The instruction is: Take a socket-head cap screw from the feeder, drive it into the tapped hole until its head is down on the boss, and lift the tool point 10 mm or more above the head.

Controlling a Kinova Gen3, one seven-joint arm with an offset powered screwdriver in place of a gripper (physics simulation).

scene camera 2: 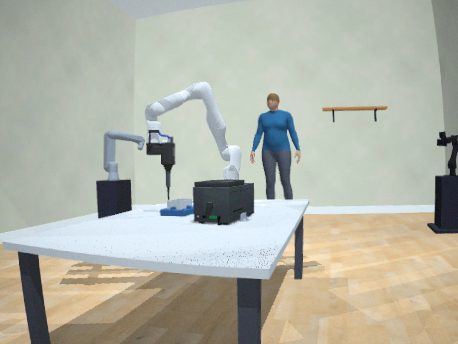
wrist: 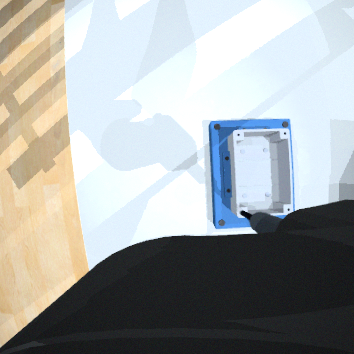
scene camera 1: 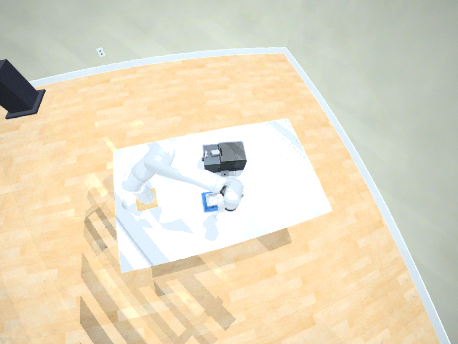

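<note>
The black screwdriver tool (scene camera 2: 168,197) (wrist: 244,213) hangs upright from the arm. In the wrist view its thin tip overlaps the lower left corner of an open white box (scene camera 1: 213,200) (scene camera 2: 179,203) (wrist: 254,172). In scene camera 2 the tip is at about the height of the box's rim. Whether it touches the corner boss, and whether a screw is on it, cannot be told. The other three corners show small dark holes. The box sits in a blue fixture (scene camera 1: 204,203) (scene camera 2: 172,213) (wrist: 216,175). The black feeder (scene camera 1: 233,154) (scene camera 2: 215,201) stands beside the fixture; no screw can be made out.
The white table (scene camera 1: 280,180) (scene camera 2: 150,245) (wrist: 150,200) carries all this. The arm's base stands at one end, near a tan plate (scene camera 1: 152,204). A second arm on a dark pedestal (scene camera 2: 114,197) and a person in blue (scene camera 2: 276,131) are beyond the table.
</note>
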